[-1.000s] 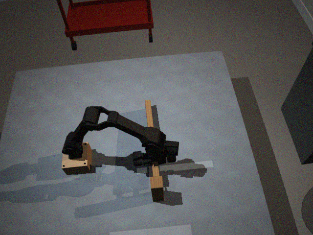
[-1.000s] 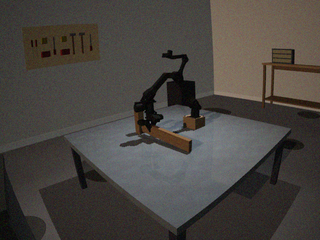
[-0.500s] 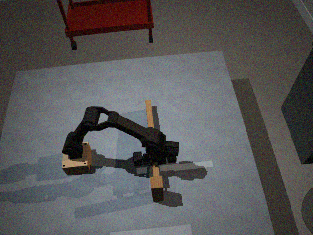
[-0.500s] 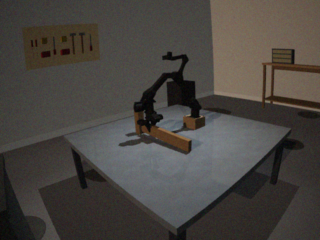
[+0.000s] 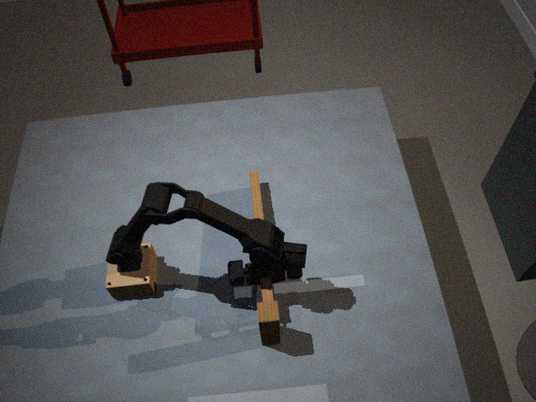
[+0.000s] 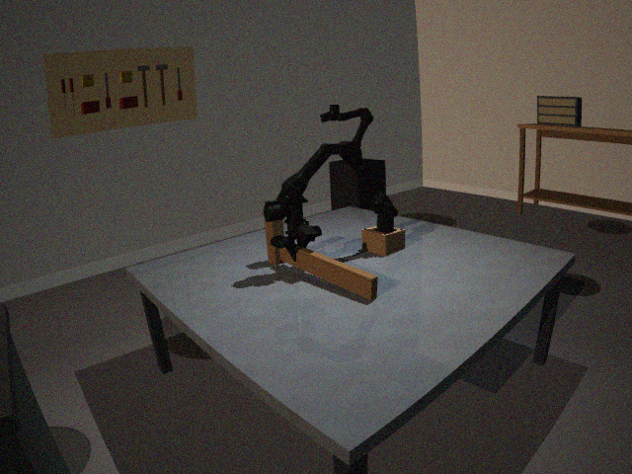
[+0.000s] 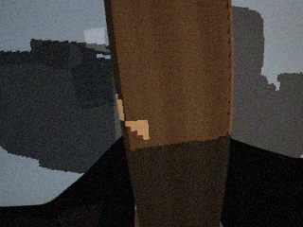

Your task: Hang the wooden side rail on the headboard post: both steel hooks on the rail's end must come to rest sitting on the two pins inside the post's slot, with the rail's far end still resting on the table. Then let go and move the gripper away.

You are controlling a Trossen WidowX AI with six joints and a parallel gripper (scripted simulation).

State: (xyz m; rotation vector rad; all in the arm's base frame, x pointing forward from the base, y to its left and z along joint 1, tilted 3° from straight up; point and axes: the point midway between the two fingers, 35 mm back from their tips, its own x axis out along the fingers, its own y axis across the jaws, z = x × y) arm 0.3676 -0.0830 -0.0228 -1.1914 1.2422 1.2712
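Right now the headboard post is 130 mm to the right of my gripper tip and 40 mm above it.
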